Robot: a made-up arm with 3 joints. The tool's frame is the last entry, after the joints.
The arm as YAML. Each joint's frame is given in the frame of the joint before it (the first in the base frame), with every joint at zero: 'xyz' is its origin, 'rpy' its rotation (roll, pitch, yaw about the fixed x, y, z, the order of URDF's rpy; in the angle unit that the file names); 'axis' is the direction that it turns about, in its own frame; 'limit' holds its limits. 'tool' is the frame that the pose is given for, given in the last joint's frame.
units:
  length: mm
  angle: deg
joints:
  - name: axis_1
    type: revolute
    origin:
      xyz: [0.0, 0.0, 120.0]
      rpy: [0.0, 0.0, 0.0]
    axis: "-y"
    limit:
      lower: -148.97
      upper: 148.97
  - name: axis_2
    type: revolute
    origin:
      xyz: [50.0, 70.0, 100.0]
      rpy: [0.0, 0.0, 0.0]
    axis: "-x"
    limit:
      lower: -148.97
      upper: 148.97
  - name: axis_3
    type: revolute
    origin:
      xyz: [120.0, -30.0, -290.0]
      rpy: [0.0, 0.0, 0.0]
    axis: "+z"
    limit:
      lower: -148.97
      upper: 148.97
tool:
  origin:
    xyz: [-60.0, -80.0, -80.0]
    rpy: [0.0, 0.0, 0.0]
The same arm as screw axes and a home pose.
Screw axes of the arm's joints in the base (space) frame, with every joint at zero. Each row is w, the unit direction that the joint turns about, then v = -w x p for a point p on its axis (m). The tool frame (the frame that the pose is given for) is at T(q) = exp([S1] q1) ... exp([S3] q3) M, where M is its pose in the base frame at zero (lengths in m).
S1 = (0, -1, 0, 0.1200, 0.0000, 0.0000)
S2 = (-1, 0, 0, 0.0000, -0.2200, 0.0700)
S3 = (0, 0, 1, 0.0400, -0.1700, 0.0000)
M: xyz 0.1100 -0.0400 -0.1500 (m) rpy 0.0000 0.0000 0.0000 (rad, as in URDF)
Joint limits (rad, base to tool): -2.6000..2.6000 -2.6000..2.6000 -2.6000..2.6000

